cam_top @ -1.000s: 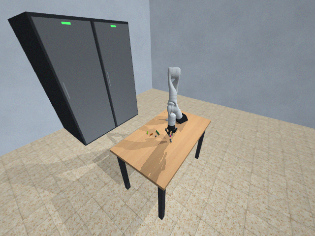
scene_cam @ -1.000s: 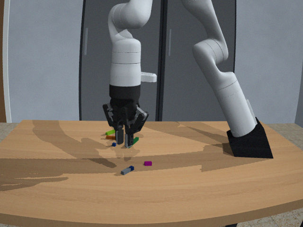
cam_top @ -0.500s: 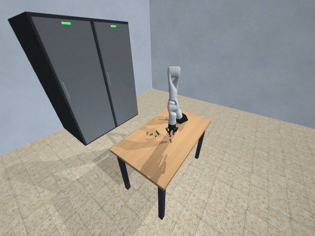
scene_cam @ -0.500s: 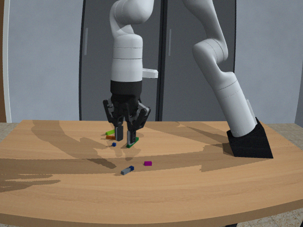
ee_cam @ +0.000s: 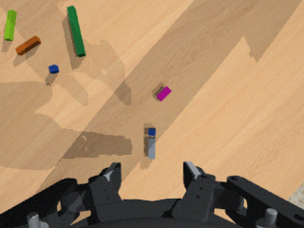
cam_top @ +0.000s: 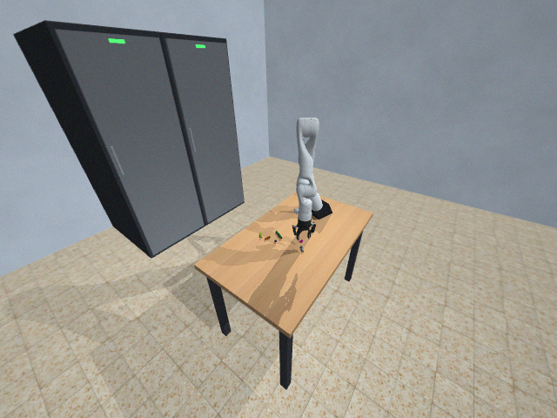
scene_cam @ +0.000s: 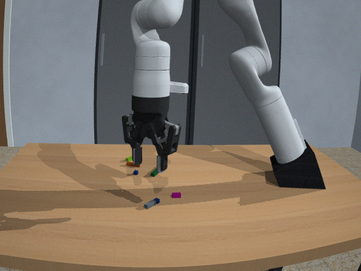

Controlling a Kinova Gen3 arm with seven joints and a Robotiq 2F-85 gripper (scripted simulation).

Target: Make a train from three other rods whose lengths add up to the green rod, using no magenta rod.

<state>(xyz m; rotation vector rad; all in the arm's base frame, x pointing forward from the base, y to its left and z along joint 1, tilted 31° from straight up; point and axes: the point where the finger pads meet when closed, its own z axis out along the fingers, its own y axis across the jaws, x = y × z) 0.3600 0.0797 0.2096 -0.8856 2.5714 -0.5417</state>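
The orange rod is 30 mm behind my hand, 250 mm to the right of it and 110 mm below it. The rest, counted from my hand: grey rod 110 mm below; then green rod 90 mm behind, 190 mm to the right, 110 mm below; then magenta rod 80 mm behind, 30 mm to the right, 110 mm below.
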